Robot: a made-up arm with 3 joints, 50 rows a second.
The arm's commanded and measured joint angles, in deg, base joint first. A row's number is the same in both.
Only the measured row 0 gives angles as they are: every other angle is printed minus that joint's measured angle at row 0.
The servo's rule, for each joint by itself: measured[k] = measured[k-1] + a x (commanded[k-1-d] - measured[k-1]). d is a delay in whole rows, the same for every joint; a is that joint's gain. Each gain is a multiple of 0.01, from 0.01 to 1. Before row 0 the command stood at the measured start. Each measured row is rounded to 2 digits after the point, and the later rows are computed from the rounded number. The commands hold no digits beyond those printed.
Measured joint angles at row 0:
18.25 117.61 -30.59
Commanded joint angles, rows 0 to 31:
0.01 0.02 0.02
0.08 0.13 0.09
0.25 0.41 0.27
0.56 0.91 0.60
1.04 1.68 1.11
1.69 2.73 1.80
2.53 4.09 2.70
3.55 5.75 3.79
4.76 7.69 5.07
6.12 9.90 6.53
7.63 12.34 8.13
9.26 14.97 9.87
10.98 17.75 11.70
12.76 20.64 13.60
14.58 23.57 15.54
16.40 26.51 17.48
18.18 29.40 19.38
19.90 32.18 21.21
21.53 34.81 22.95
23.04 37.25 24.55
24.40 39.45 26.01
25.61 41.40 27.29
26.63 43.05 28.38
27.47 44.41 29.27
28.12 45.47 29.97
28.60 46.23 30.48
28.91 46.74 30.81
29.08 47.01 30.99
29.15 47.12 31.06
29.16 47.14 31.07
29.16 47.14 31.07
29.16 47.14 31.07
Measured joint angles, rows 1 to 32:
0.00 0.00 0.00
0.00 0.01 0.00
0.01 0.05 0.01
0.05 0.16 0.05
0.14 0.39 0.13
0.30 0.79 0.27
0.55 1.39 0.48
0.91 2.23 0.79
1.39 3.32 1.21
2.00 4.67 1.75
2.74 6.29 2.42
3.62 8.17 3.22
4.64 10.28 4.15
5.78 12.60 5.21
7.04 15.09 6.38
8.40 17.72 7.66
9.84 20.44 9.03
11.34 23.22 10.48
12.88 26.00 11.98
14.44 28.73 13.52
15.99 31.37 15.06
17.50 33.87 16.59
18.96 36.20 18.09
20.34 38.32 19.53
21.62 40.21 20.89
22.79 41.84 22.16
23.84 43.20 23.32
24.75 44.30 24.37
25.53 45.14 25.30
26.18 45.75 26.11
26.72 46.18 26.80
27.16 46.48 27.40
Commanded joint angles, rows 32 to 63:
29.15 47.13 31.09
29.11 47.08 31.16
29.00 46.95 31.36
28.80 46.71 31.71
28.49 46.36 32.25
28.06 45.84 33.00
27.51 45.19 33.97
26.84 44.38 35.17
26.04 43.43 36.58
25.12 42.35 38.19
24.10 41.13 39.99
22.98 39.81 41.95
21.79 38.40 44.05
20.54 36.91 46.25
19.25 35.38 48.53
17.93 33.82 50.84
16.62 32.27 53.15
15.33 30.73 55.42
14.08 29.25 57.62
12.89 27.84 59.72
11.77 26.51 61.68
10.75 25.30 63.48
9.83 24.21 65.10
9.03 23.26 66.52
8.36 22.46 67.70
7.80 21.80 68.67
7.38 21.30 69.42
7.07 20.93 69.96
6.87 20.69 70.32
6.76 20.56 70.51
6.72 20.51 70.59
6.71 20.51 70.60
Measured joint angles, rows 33 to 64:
27.52 46.68 27.91
27.81 46.82 28.36
28.04 46.90 28.75
28.21 46.92 29.12
28.32 46.85 29.48
28.35 46.70 29.87
28.30 46.43 30.31
28.16 46.05 30.82
27.92 45.53 31.43
27.58 44.88 32.15
27.14 44.10 33.00
26.59 43.18 33.98
25.94 42.14 35.10
25.19 40.98 36.35
24.35 39.72 37.74
23.43 38.37 39.25
22.44 36.96 40.87
21.39 35.51 42.59
20.30 34.03 44.39
19.18 32.55 46.24
18.05 31.09 48.13
16.92 29.67 50.03
15.81 28.32 51.91
14.73 27.05 53.76
13.70 25.88 55.55
12.74 24.82 57.25
11.85 23.88 58.85
11.05 23.08 60.33
10.33 22.41 61.68
9.71 21.88 62.89
9.18 21.47 63.96
8.74 21.17 64.89

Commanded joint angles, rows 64 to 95:
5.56 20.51 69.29
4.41 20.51 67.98
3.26 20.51 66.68
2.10 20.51 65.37
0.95 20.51 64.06
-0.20 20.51 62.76
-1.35 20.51 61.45
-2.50 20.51 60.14
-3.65 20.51 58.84
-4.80 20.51 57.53
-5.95 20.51 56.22
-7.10 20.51 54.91
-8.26 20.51 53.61
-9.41 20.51 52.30
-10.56 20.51 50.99
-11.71 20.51 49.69
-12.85 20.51 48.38
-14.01 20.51 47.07
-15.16 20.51 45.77
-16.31 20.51 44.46
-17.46 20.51 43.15
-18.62 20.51 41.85
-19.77 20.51 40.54
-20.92 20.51 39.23
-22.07 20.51 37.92
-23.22 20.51 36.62
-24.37 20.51 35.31
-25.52 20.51 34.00
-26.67 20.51 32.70
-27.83 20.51 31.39
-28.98 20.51 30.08
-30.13 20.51 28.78
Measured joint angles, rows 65 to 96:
8.37 20.97 65.69
7.86 20.83 66.19
7.24 20.73 66.44
6.52 20.66 66.47
5.72 20.61 66.32
4.86 20.58 66.00
3.95 20.56 65.55
3.00 20.54 64.98
2.01 20.53 64.30
0.99 20.52 63.54
-0.05 20.52 62.70
-1.11 20.52 61.79
-2.19 20.52 60.83
-3.28 20.52 59.82
-4.38 20.52 58.77
-5.49 20.52 57.68
-6.61 20.52 56.56
-7.73 20.52 55.41
-8.86 20.52 54.24
-9.99 20.52 53.05
-11.13 20.52 51.85
-12.27 20.52 50.63
-13.41 20.52 49.40
-14.55 20.52 48.16
-15.70 20.52 46.91
-16.85 20.52 45.65
-18.00 20.52 44.39
-19.15 20.52 43.12
-20.30 20.52 41.84
-21.45 20.52 40.56
-22.60 20.52 39.28
-23.75 20.52 37.99

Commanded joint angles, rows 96 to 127:
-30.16 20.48 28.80
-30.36 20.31 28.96
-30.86 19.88 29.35
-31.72 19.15 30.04
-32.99 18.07 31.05
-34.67 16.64 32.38
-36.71 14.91 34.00
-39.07 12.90 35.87
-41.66 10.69 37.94
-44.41 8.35 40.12
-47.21 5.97 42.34
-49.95 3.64 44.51
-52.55 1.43 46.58
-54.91 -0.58 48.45
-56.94 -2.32 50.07
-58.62 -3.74 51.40
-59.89 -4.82 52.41
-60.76 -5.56 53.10
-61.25 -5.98 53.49
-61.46 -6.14 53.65
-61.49 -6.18 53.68
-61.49 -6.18 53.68
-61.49 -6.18 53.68
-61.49 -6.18 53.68
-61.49 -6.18 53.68
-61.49 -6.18 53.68
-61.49 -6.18 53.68
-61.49 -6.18 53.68
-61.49 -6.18 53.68
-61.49 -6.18 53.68
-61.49 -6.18 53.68
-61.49 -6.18 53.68
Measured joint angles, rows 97 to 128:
-24.90 20.52 36.70
-25.85 20.51 35.59
-26.66 20.45 34.66
-27.42 20.27 33.92
-28.19 19.92 33.38
-29.05 19.35 33.05
-30.06 18.51 32.96
-31.26 17.39 33.11
-32.67 16.00 33.50
-34.29 14.35 34.12
-36.11 12.49 34.96
-38.11 10.47 35.99
-40.24 8.35 37.18
-42.46 6.20 38.50
-44.70 4.10 39.89
-46.90 2.11 41.32
-49.01 0.30 42.73
-50.97 -1.29 44.09
-52.73 -2.61 45.35
-54.26 -3.65 46.49
-55.56 -4.42 47.49
-56.63 -4.97 48.36
-57.50 -5.35 49.10
-58.22 -5.61 49.74
-58.81 -5.79 50.29
-59.29 -5.91 50.76
-59.69 -5.99 51.17
-60.01 -6.05 51.52
-60.28 -6.09 51.82
-60.50 -6.12 52.08
-60.68 -6.14 52.30
-60.83 -6.15 52.49

